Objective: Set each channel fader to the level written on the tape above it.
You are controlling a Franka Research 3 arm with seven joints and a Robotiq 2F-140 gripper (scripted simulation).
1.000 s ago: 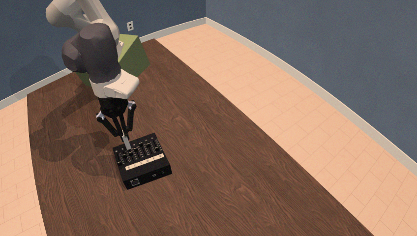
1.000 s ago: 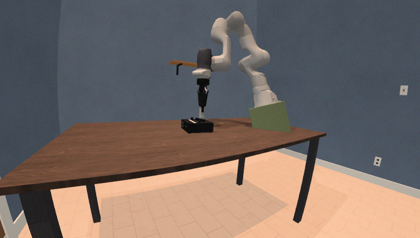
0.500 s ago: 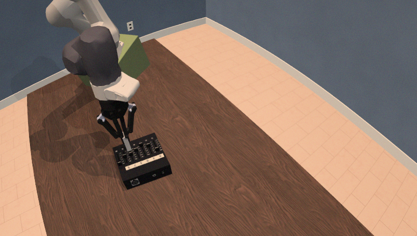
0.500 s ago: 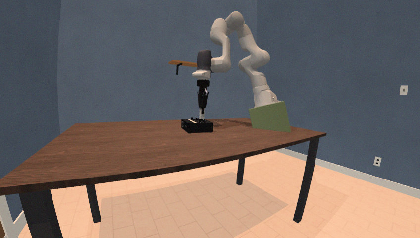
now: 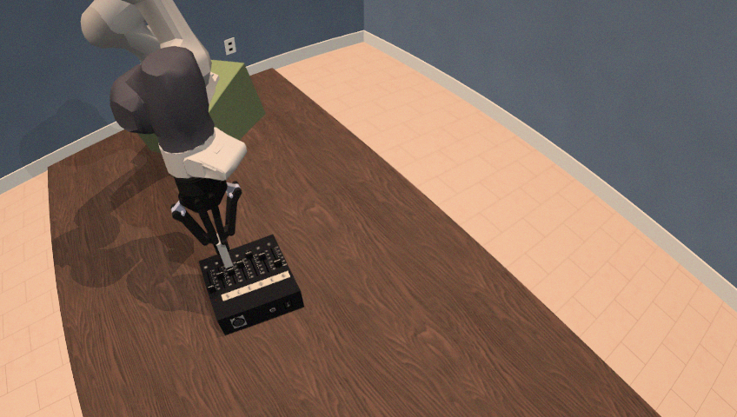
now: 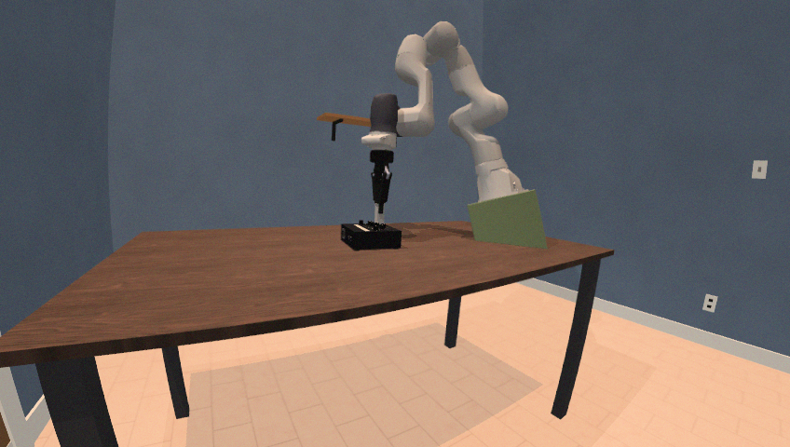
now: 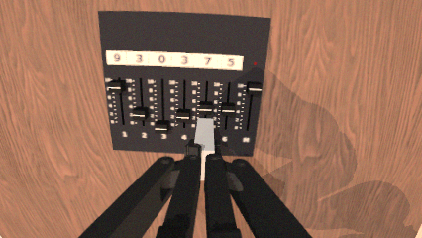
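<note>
The channel 4 cap lies 30 mm below my hand, 20 mm to the left of it and 20 mm ahead of it. The rest, counted from my hand: channel 5 cap: 30 mm below, 20 mm ahead, 10 mm to the right; channel 3 cap: 40 mm to the left, 30 mm below, 10 mm ahead; channel 6 cap: 30 mm to the right, 30 mm below, 20 mm ahead.
</note>
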